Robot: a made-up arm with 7 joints.
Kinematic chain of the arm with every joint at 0, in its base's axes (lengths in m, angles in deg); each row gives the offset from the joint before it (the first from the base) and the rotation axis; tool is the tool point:
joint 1: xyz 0 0 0.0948 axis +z
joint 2: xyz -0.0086 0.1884 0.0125 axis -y
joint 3: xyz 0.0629 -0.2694 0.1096 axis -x
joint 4: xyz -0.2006 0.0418 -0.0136 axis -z
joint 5: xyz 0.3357 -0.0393 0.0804 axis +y
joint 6: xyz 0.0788 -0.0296 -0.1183 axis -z
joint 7: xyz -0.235 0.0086 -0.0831 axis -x
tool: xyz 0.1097 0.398 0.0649
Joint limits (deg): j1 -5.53..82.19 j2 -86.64..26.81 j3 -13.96..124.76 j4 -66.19..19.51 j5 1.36..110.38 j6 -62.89..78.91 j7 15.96..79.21
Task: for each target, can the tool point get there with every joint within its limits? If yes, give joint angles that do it. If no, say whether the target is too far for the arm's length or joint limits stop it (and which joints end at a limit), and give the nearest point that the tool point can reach.
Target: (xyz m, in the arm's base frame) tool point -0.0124 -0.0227 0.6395
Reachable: yes | joints 14.07 -27.96 -0.20 -36.69 97.86 -41.67 48.14
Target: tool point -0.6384 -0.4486 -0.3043
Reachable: no: joint limits stop it (at a limit: joint 1, joint 4, joint 5, joint 6) | nearest point -0.5730 -0.4155 -0.2606 | short by 0.085 m
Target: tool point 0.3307 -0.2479 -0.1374
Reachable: yes | joints 67.59 12.98 71.98 -9.68 48.73 46.09 68.73
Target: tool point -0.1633 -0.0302 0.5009
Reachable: yes | joints 18.25 -28.15 -0.03 -17.46 76.07 -36.54 48.45
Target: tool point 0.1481 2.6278 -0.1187
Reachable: no: too far | nearest point 0.0430 0.7630 0.0563 | short by 1.876 m
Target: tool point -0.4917 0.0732 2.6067
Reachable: no: too far | nearest point -0.1294 0.0193 0.7292 | short by 1.913 m
